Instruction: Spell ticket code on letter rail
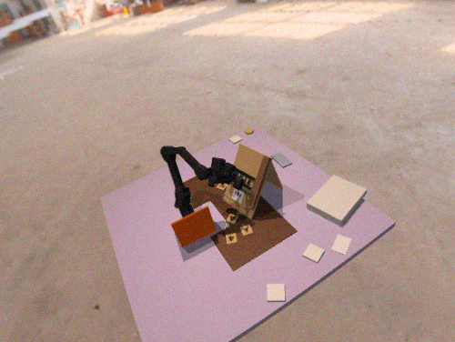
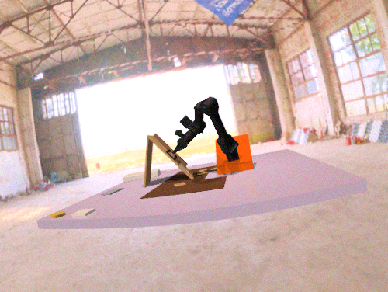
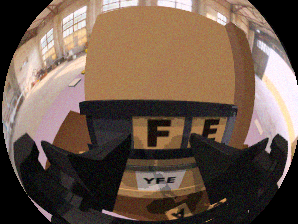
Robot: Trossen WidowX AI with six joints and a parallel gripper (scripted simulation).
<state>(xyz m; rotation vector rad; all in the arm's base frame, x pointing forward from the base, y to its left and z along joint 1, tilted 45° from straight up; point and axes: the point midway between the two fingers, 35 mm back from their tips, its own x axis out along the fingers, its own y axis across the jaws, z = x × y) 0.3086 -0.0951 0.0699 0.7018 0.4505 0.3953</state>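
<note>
Now: gripper tip 40 mm past the white ticket, 20 mm to the left of it and 90 mm above it. Round my gripper tip: cream slab 380 mm ahead, 360 mm to the right, 150 mm below; then brown mat 140 mm behind, 160 mm below; then grey plate 390 mm ahead, 130 mm to the left, 160 mm below.
</note>
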